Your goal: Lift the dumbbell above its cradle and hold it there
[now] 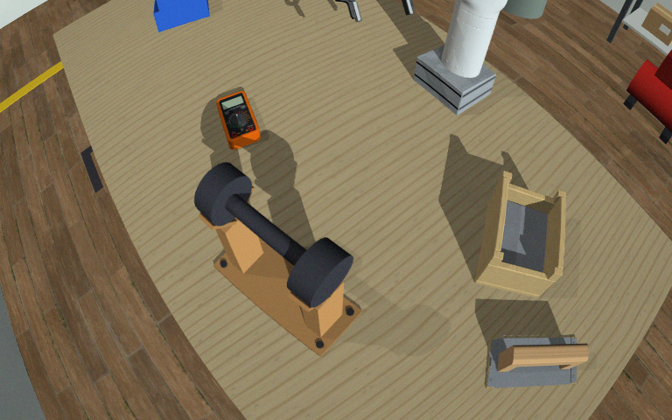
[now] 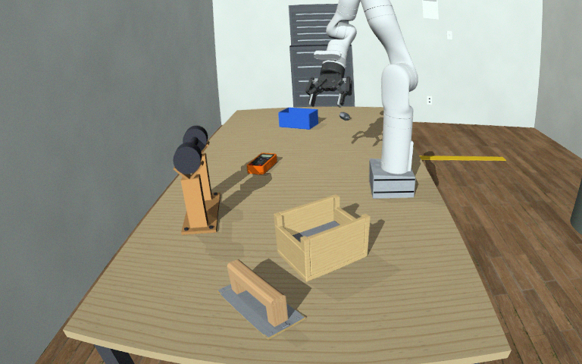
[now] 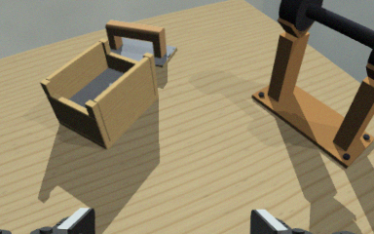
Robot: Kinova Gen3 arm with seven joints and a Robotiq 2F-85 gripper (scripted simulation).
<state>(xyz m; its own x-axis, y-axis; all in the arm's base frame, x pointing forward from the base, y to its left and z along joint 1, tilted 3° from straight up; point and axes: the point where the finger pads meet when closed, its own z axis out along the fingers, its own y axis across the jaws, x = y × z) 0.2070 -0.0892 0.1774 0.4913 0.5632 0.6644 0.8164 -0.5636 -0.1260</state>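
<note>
My hand is 39 cm short of the dark grey dumbbell, 12 cm to the right of it and 6 cm above it. The rest, counted from my hand: wooden crate 39 cm to the left, 21 cm below, 8 cm ahead; blue bin 69 cm to the right, 24 cm below, 1 cm ahead; orange wooden cradle 39 cm ahead, 17 cm below, 12 cm to the left.
</note>
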